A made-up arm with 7 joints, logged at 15 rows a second.
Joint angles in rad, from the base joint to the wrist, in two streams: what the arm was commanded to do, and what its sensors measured. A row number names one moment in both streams.
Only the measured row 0 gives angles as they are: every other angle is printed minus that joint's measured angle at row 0.
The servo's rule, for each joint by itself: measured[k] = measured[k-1] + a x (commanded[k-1-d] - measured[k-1]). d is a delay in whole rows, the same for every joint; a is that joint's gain. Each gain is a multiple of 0.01, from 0.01 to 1. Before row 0 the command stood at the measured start. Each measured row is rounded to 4 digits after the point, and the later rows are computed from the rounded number. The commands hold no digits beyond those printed.
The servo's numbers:
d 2
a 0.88 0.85 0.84 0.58 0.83 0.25 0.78
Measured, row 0:
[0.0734, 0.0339, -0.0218, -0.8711, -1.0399, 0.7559, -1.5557]
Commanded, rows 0 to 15:
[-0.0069, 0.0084, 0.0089, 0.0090, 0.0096, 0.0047, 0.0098]
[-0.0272, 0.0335, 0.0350, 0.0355, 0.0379, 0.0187, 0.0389]
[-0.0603, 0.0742, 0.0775, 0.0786, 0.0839, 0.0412, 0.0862]
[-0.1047, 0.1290, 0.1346, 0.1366, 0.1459, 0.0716, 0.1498]
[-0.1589, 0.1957, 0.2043, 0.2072, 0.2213, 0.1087, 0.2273]
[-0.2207, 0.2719, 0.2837, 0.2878, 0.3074, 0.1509, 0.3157]
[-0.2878, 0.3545, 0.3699, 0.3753, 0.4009, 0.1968, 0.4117]
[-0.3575, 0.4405, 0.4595, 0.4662, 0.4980, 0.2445, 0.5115]
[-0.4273, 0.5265, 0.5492, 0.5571, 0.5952, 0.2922, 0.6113]
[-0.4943, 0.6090, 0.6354, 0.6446, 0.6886, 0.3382, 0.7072]
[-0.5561, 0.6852, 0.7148, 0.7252, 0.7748, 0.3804, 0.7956]
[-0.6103, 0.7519, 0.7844, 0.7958, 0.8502, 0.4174, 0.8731]
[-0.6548, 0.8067, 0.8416, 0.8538, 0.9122, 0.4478, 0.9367]
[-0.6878, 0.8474, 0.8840, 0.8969, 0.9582, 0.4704, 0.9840]
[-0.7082, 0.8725, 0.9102, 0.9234, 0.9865, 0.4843, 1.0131]
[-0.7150, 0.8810, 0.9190, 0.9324, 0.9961, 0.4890, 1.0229]
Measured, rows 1 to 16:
[0.0000, 0.0000, 0.0000, 0.0000, 0.0000, 0.0000, 0.0000]
[0.0000, 0.0000, 0.0000, 0.0000, 0.0000, 0.0000, 0.0000]
[-0.0061, 0.0071, 0.0075, 0.0052, 0.0080, 0.0012, 0.0076]
[-0.0247, 0.0295, 0.0306, 0.0228, 0.0328, 0.0056, 0.0320]
[-0.0560, 0.0675, 0.0700, 0.0552, 0.0752, 0.0145, 0.0743]
[-0.0989, 0.1198, 0.1243, 0.1024, 0.1339, 0.0288, 0.1332]
[-0.1517, 0.1843, 0.1915, 0.1632, 0.2064, 0.0488, 0.2066]
[-0.2124, 0.2588, 0.2689, 0.2355, 0.2902, 0.0743, 0.2917]
[-0.2788, 0.3401, 0.3537, 0.3166, 0.3821, 0.1049, 0.3853]
[-0.3481, 0.4254, 0.4426, 0.4034, 0.4783, 0.1398, 0.4837]
[-0.4178, 0.5113, 0.5321, 0.4925, 0.5753, 0.1779, 0.5832]
[-0.4851, 0.5943, 0.6189, 0.5807, 0.6693, 0.2180, 0.6799]
[-0.5476, 0.6716, 0.6995, 0.6645, 0.7569, 0.2586, 0.7701]
[-0.6028, 0.7399, 0.7708, 0.7407, 0.8343, 0.2983, 0.8504]
[-0.6486, 0.7967, 0.8303, 0.8063, 0.8990, 0.3357, 0.9177]
[-0.6831, 0.8398, 0.8754, 0.8588, 0.9481, 0.3694, 0.9694]

